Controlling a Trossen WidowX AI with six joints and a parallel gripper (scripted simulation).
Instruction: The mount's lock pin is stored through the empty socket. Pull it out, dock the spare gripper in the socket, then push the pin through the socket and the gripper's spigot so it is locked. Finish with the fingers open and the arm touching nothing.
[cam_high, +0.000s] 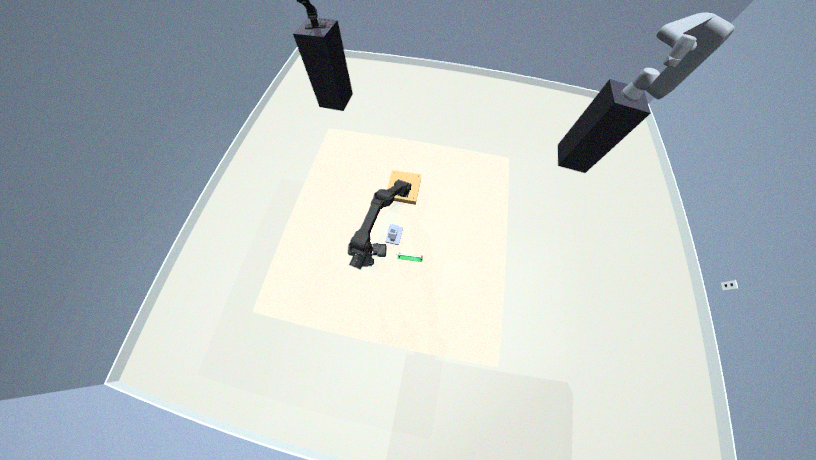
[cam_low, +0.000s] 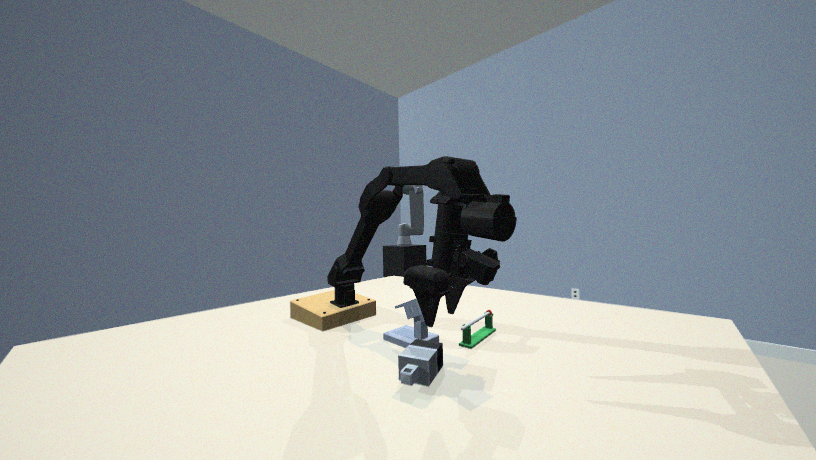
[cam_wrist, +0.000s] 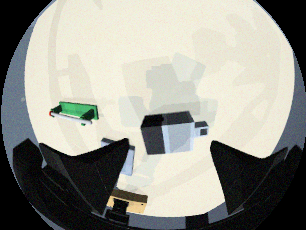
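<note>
Now: gripper tip 80 mm above the spare gripper, 30 mm past it and 20 mm to the left of it. From my gripper tip the other things lie so: green cradle (210 mm to the left, 80 mm below, 60 mm behind); then grey mount (150 mm behind, 80 mm to the left, 50 mm below).
</note>
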